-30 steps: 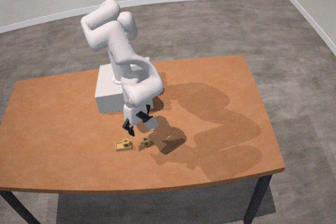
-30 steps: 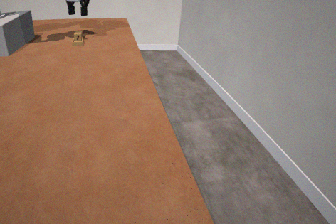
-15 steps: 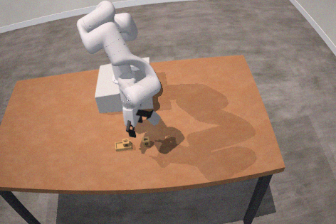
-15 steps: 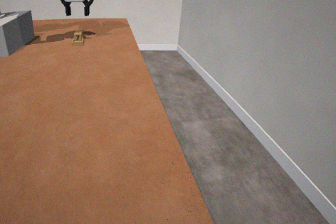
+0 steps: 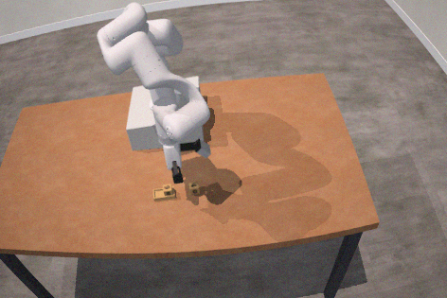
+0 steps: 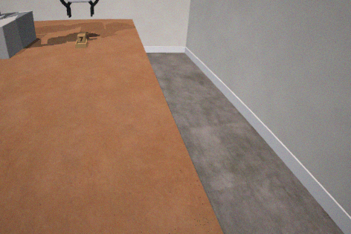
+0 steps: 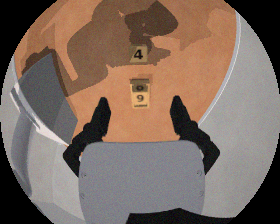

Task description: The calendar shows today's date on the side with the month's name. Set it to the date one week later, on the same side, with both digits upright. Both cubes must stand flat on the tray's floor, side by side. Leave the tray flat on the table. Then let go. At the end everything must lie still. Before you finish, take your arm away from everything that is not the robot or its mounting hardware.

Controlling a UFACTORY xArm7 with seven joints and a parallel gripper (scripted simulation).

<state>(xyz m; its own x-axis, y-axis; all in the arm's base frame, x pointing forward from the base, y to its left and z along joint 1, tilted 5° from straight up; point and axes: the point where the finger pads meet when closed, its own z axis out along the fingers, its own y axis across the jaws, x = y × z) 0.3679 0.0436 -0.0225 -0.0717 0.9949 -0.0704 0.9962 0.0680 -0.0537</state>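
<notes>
The wooden tray lies 6 cm to the right of my hand and 11 cm below it.
</notes>
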